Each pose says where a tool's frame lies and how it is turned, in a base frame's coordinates. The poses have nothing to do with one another.
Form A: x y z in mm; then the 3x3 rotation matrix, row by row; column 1 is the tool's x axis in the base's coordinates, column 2 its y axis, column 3 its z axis. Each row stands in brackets.
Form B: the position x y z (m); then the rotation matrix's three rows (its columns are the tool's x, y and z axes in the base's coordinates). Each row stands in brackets. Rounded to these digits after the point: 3 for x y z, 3 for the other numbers.
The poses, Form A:
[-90 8 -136], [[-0.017 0.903 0.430], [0.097 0.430 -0.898], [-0.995 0.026 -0.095]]
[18 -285 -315], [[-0.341 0.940 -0.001], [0.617 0.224 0.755], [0.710 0.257 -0.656]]
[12 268 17], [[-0.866 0.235 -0.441], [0.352 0.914 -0.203], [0.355 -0.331 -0.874]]
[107 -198 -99], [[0.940 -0.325 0.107], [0.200 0.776 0.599], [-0.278 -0.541 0.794]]
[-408 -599 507], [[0.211 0.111 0.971], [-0.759 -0.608 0.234], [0.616 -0.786 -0.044]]
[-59 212 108], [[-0.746 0.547 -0.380], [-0.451 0.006 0.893], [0.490 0.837 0.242]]
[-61 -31 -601], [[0.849 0.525 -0.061], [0.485 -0.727 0.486], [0.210 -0.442 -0.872]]
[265 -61 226], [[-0.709 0.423 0.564], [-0.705 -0.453 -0.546], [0.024 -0.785 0.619]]
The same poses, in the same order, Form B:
[-0.090 0.008 -0.136], [[-0.017 0.903 0.430], [0.097 0.430 -0.898], [-0.995 0.026 -0.095]]
[0.018 -0.285 -0.315], [[-0.341 0.940 -0.001], [0.617 0.224 0.755], [0.710 0.257 -0.656]]
[0.012 0.268 0.017], [[-0.866 0.235 -0.441], [0.352 0.914 -0.203], [0.355 -0.331 -0.874]]
[0.107 -0.198 -0.099], [[0.940 -0.325 0.107], [0.200 0.776 0.599], [-0.278 -0.541 0.794]]
[-0.408 -0.599 0.507], [[0.211 0.111 0.971], [-0.759 -0.608 0.234], [0.616 -0.786 -0.044]]
[-0.059 0.212 0.108], [[-0.746 0.547 -0.380], [-0.451 0.006 0.893], [0.490 0.837 0.242]]
[-0.061 -0.031 -0.601], [[0.849 0.525 -0.061], [0.485 -0.727 0.486], [0.210 -0.442 -0.872]]
[0.265 -0.061 0.226], [[-0.709 0.423 0.564], [-0.705 -0.453 -0.546], [0.024 -0.785 0.619]]

